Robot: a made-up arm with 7 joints.
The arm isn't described. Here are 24 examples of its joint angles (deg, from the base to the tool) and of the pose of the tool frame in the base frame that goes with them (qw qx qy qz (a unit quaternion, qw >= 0); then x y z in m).
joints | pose
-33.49 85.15 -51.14 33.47 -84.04 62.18 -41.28 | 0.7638 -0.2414 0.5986 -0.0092 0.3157 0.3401 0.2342
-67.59 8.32 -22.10 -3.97 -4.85 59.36 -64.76 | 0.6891 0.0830 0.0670 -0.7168 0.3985 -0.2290 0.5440
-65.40 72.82 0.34 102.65 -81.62 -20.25 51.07 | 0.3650 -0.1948 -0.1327 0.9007 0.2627 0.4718 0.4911
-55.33 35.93 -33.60 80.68 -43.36 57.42 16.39 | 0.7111 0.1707 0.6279 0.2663 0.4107 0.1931 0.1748
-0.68 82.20 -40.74 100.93 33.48 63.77 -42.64 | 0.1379 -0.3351 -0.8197 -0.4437 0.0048 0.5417 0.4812
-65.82 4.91 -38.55 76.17 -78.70 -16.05 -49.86 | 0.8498 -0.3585 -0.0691 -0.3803 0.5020 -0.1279 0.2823
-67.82 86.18 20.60 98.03 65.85 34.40 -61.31 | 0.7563 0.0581 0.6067 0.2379 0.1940 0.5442 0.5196
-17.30 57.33 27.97 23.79 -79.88 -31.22 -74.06 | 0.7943 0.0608 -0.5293 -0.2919 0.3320 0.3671 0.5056
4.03 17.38 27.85 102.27 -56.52 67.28 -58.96 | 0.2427 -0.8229 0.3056 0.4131 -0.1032 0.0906 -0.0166
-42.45 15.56 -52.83 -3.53 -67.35 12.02 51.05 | 0.9660 -0.1460 0.1638 -0.1368 0.2935 -0.2353 0.3569
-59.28 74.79 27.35 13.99 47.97 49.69 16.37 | 0.4514 0.5060 -0.1060 0.7273 0.2728 0.3206 0.7731
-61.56 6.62 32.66 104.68 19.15 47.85 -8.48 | 0.6907 -0.0628 0.7146 -0.0918 0.3542 -0.0177 0.1038
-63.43 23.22 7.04 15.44 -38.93 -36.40 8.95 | 0.7237 -0.2396 -0.6439 0.0657 0.4156 0.0653 0.6146
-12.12 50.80 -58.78 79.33 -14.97 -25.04 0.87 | 0.7226 0.4802 0.4490 -0.2135 0.1315 0.3139 0.0520
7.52 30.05 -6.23 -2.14 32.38 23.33 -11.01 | 0.8277 0.4665 0.2638 -0.1661 0.2854 0.1158 0.1374
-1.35 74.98 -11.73 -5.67 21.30 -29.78 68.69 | 0.6954 0.4804 -0.5344 0.0014 0.2864 0.1590 0.2863
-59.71 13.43 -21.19 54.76 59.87 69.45 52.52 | 0.4036 0.8347 0.0026 0.3746 0.4943 -0.0083 0.2998
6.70 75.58 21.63 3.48 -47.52 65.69 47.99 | 0.6887 0.4349 0.3472 0.4647 0.3241 0.3237 0.3658
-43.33 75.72 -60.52 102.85 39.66 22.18 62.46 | 0.0796 -0.9719 -0.2141 -0.0569 0.1853 0.5090 0.3962
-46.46 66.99 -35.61 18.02 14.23 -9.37 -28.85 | 0.6572 0.6291 0.0377 -0.4134 0.4641 0.1151 0.3641
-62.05 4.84 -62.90 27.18 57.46 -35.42 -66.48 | 0.0218 -0.6332 0.1347 0.7618 0.2552 -0.3212 0.2794
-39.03 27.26 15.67 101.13 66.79 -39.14 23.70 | 0.8642 0.4421 0.1494 -0.1879 0.2922 0.1565 0.0921
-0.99 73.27 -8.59 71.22 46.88 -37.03 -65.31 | 0.3661 0.2544 0.7436 -0.4982 0.1450 0.4624 0.2062
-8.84 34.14 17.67 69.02 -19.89 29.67 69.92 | 0.4061 0.4238 0.5330 0.6094 0.1674 0.3202 0.0698
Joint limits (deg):
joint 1: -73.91..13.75
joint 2: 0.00..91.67
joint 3: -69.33..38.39
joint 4: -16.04..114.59
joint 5: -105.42..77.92
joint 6: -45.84..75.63
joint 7: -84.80..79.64
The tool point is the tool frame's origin. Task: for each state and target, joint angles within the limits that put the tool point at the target. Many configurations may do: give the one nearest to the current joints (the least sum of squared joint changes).
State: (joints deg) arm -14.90 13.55 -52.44 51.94 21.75 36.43 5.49
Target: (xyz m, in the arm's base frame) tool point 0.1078 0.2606 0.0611
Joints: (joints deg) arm -23.08 23.68 -52.18 98.68 19.90 74.36 7.27
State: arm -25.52 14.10 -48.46 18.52 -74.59 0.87 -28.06
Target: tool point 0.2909 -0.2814 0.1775
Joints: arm -30.66 0.00 -54.04 33.67 -74.51 7.39 -30.60
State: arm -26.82 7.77 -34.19 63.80 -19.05 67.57 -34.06
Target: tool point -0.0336 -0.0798 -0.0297
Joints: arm -2.03 0.00 -41.08 68.35 -23.06 71.22 -35.44
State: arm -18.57 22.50 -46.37 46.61 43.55 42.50 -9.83
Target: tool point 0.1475 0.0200 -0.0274
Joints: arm -5.97 24.29 -52.64 37.97 43.26 45.02 -6.40
